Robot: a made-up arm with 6 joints.
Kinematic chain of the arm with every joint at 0, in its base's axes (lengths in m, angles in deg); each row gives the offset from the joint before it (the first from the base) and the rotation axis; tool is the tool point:
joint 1: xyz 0 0 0.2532 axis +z
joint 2: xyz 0 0 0 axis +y
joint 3: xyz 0 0 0.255 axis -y
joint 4: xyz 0 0 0 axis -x
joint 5: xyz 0.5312 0 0 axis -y
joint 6: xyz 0 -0.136 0 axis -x
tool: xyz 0 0 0
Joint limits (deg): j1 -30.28..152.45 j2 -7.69..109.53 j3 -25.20..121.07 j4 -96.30..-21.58 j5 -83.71..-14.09 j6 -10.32..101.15
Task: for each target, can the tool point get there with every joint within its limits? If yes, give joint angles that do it. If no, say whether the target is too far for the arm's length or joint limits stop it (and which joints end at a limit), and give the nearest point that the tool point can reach.
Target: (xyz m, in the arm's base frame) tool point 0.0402 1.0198 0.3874
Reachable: no: too far | nearest point 0.0314 0.7959 0.3579 | short by 0.226 m
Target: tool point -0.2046 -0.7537 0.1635
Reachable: no: joint limits stop it (at a limit: joint 2, joint 3) | nearest point -0.0603 -0.2221 -0.1137 | short by 0.617 m
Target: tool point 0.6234 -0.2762 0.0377
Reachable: yes | joints -16.29 67.33 42.71 -48.43 -70.90 47.05
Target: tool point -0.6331 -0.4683 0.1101
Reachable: no: joint limits stop it (at a limit: joint 2, joint 3) | nearest point -0.1850 -0.1369 -0.1137 | short by 0.601 m
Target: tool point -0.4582 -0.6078 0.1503
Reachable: no: joint limits stop it (at a limit: joint 2, joint 3) | nearest point -0.1385 -0.1838 -0.1137 | short by 0.593 m
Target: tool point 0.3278 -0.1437 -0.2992
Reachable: yes | joints -6.43 94.87 23.35 -38.70 -51.87 91.16
